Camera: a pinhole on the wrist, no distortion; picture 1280 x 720 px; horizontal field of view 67.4 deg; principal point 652.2 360.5 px. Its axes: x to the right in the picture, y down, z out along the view. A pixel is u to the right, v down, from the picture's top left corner.
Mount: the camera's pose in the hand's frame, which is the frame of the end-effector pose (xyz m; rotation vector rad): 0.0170 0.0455 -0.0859 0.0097 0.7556 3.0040
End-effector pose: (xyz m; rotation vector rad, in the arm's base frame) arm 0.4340 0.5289 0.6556 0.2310 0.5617 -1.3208
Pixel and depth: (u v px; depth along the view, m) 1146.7 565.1 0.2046
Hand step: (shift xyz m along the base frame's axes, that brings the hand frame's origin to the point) 0.1211 0.0469 0.1247
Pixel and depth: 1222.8 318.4 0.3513
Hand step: 0.2536 0.1145 0.2411
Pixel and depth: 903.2 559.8 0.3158
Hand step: 0.1830 -0.0160 0.1993
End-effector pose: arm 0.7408 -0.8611 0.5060 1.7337 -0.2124 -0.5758
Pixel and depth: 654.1 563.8 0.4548
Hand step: -0.1288 -0.3634 0.1118
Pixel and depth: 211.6 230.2 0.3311
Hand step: 0.1002 -0.2957 0.1519
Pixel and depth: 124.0 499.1 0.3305
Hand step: 0.0879 -0.3240 0.0595
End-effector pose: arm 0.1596 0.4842 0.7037 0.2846 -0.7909 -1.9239
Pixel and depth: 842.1 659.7 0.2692
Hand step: -0.0086 0.0778 0.2043
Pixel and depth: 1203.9 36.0 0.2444
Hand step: 0.1808 0.0668 0.2047
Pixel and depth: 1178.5 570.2 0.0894
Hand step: 0.0659 0.0067 0.0434
